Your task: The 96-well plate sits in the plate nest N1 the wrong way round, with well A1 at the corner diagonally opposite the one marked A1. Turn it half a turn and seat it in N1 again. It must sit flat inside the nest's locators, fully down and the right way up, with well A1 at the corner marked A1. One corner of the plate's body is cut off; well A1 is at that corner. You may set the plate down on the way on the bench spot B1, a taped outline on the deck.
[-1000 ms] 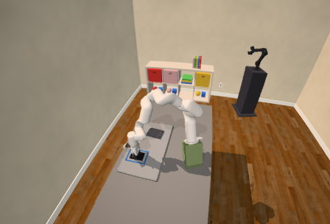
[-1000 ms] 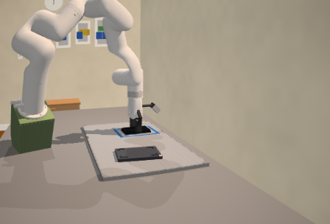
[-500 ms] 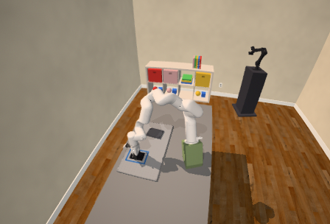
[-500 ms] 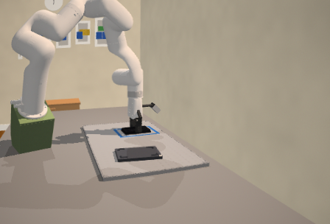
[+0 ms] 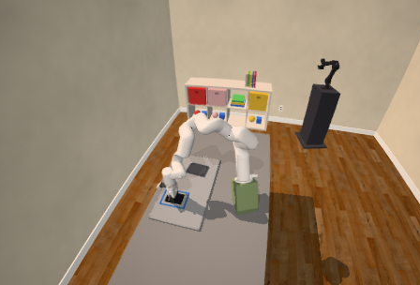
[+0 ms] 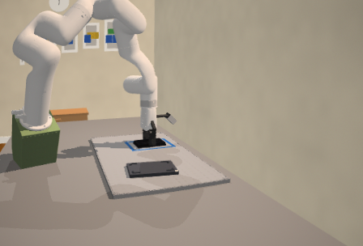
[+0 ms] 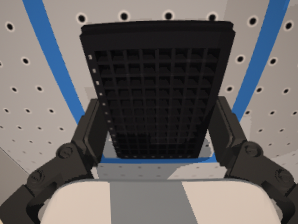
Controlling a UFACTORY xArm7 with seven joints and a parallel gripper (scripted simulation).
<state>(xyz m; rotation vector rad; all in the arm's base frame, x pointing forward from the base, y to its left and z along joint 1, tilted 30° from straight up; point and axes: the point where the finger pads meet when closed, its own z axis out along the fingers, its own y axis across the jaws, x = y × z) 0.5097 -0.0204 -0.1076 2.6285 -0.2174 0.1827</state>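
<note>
My hand is 300 mm to the left of the dark plate nest N1, 150 mm past it and 10 mm above it. The rest, counted from my hand: black 96-well plate (10 mm below).
</note>
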